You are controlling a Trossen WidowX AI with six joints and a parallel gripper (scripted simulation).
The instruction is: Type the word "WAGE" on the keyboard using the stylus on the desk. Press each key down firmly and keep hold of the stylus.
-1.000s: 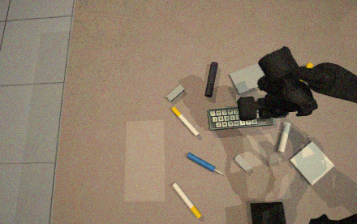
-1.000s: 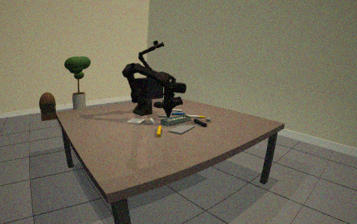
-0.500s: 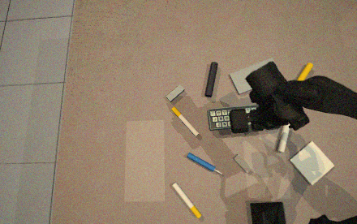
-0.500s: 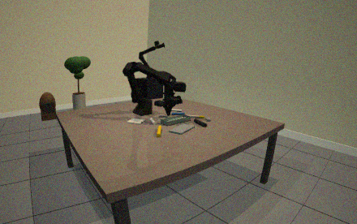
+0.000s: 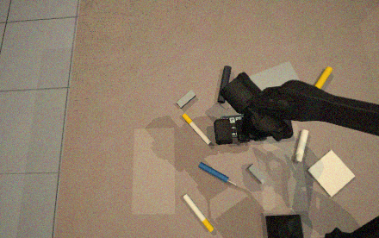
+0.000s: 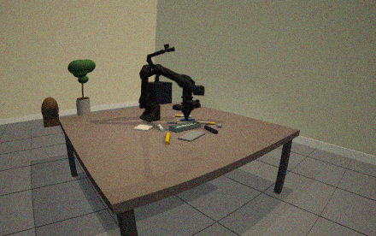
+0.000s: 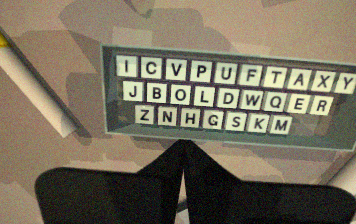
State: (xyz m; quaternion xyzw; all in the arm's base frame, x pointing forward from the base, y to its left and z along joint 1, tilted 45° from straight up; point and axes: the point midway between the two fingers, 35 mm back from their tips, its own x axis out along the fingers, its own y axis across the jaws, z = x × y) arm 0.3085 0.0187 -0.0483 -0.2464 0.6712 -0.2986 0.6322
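Now: gripper tip 110 mm past the blue stylus, 80 mm to the right of it and 30 mm above it. The rest, counted from my gripper tip: small grey block 160 mm to the left, 140 mm ahead, 40 mm below; then black cylinder 170 mm ahead, 30 mm to the left, 30 mm below; then grey plate 160 mm ahead, 120 mm to the right, 40 mm below.
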